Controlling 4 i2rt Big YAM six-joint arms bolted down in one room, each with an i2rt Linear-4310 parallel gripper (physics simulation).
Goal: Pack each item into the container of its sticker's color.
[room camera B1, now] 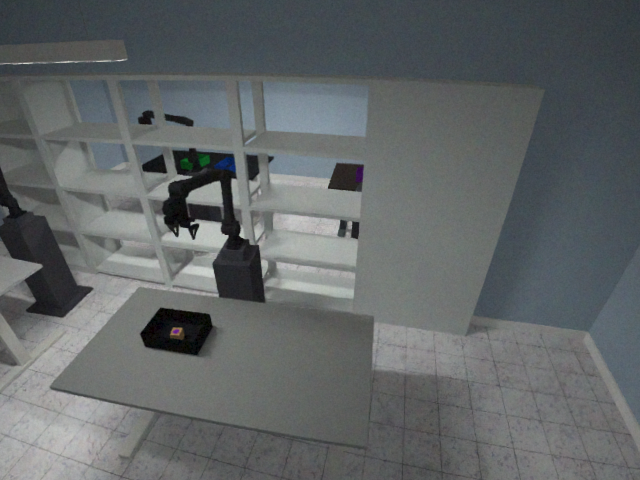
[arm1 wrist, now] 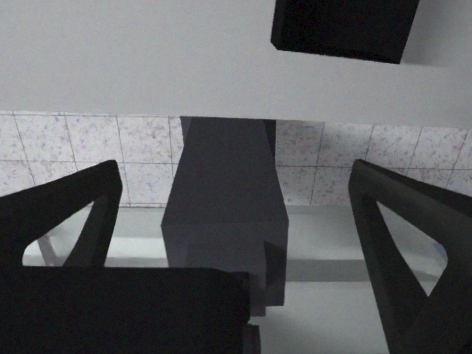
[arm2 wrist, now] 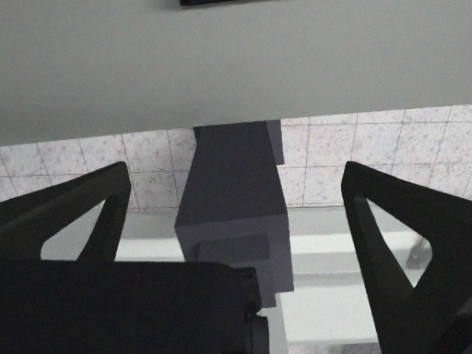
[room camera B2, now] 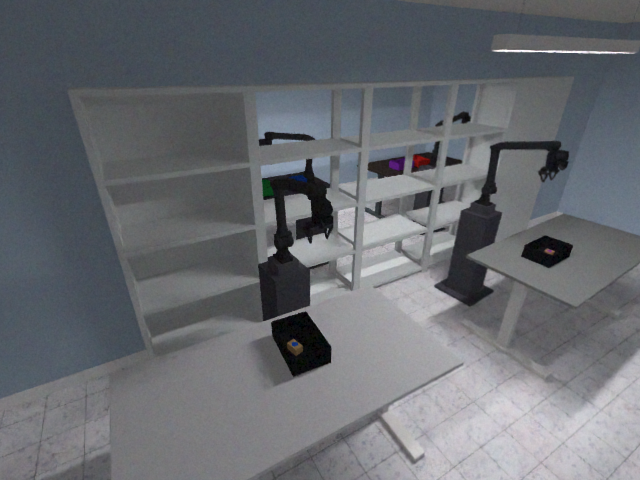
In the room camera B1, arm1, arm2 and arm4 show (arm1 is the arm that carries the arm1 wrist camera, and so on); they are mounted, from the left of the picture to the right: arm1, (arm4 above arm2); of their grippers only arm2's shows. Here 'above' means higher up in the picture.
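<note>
A tan block with a purple sticker (room camera B1: 176, 334) (room camera B2: 549, 252) lies in a black tray (room camera B1: 168, 344) (room camera B2: 535, 256). A tan block with a blue sticker (room camera B2: 295, 348) lies in another black tray (room camera B2: 315, 361). Behind the shelves are a green container (room camera B1: 195, 162) (room camera B2: 266, 187), a blue one (room camera B1: 226, 164) (room camera B2: 298, 178), a purple one (room camera B1: 359, 174) (room camera B2: 397, 164) and a red one (room camera B2: 421, 160). Arm1's gripper (arm1 wrist: 236, 162) is open and empty. Arm2's gripper (arm2 wrist: 237, 164) (room camera B1: 185, 235) is open and empty, high above floor level. Arm4's gripper is hidden in room camera B1.
A white shelf unit (room camera B1: 439, 206) (room camera B2: 364, 196) stands between the front tables and the dark tables behind. Grey tables (room camera B1: 289, 372) (room camera B2: 206, 413) carry the trays. In room camera B2, two arms stand before the shelves and two behind them.
</note>
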